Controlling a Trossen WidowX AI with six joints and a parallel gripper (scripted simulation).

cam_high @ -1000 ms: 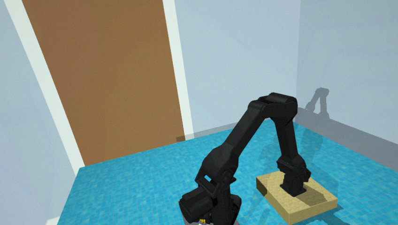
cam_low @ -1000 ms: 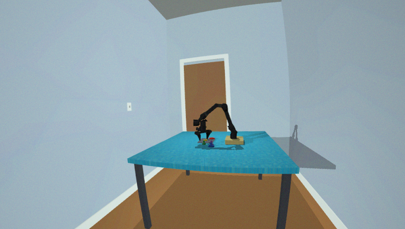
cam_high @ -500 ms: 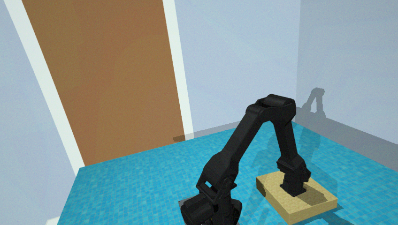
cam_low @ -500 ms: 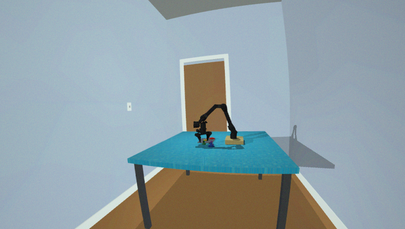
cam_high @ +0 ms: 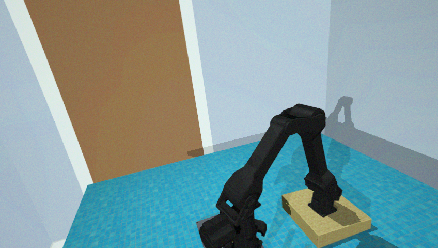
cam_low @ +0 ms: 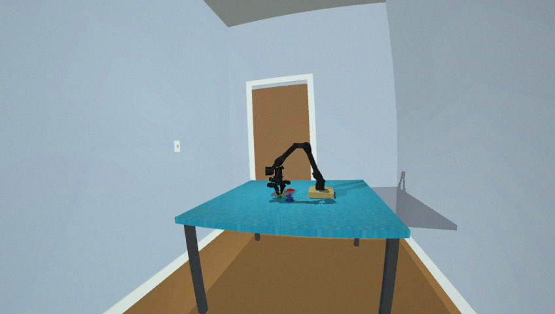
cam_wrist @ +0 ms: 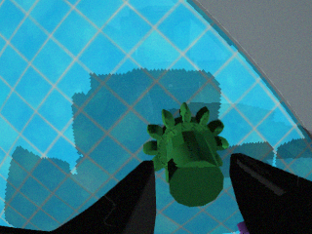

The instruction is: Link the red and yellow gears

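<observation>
The red gear lies 7 cm behind my gripper tip, 22 cm to the right of it and 1 cm below it. From my gripper tip the other things lie so: purple gear: 8 cm behind, 1 cm to the left, 1 cm below; green gear: 1 cm below; blue gear: 8 cm behind, 8 cm to the left, 1 cm below.
</observation>
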